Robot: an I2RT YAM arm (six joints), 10 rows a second.
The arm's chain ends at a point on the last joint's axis. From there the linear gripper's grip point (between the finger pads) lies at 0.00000 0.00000 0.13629 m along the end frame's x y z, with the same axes.
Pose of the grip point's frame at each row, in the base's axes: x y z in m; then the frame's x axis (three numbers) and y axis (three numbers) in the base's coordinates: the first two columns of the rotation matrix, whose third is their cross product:
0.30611, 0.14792, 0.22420, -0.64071, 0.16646, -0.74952, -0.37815, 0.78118, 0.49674
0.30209, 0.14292, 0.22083, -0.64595, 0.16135, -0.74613, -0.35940, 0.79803, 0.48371
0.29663, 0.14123, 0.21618, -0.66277, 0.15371, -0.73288, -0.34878, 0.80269, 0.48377
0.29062, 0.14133, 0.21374, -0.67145, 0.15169, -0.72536, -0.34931, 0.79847, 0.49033
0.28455, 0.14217, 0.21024, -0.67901, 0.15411, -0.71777, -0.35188, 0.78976, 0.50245
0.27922, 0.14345, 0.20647, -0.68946, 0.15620, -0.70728, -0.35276, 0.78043, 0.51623
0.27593, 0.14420, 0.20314, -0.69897, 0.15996, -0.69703, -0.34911, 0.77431, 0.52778
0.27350, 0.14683, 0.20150, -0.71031, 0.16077, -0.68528, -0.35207, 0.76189, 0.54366
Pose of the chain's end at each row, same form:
0.21504, 0.06591, 0.28384, -0.64071, 0.16646, -0.74952, -0.37815, 0.78118, 0.49674
0.21030, 0.06379, 0.28318, -0.64595, 0.16135, -0.74613, -0.35940, 0.79803, 0.48371
0.20632, 0.06269, 0.28138, -0.66277, 0.15371, -0.73288, -0.34878, 0.80269, 0.48377
0.20155, 0.06193, 0.27959, -0.67145, 0.15169, -0.72536, -0.34931, 0.79847, 0.49033
0.19674, 0.06125, 0.27594, -0.67901, 0.15411, -0.71777, -0.35188, 0.78976, 0.50245
0.19300, 0.06094, 0.27229, -0.68946, 0.15620, -0.70728, -0.35276, 0.78043, 0.51623
0.19087, 0.06076, 0.26929, -0.69897, 0.15996, -0.69703, -0.34911, 0.77431, 0.52778
0.19043, 0.06132, 0.26754, -0.71031, 0.16077, -0.68528, -0.35207, 0.76189, 0.54366

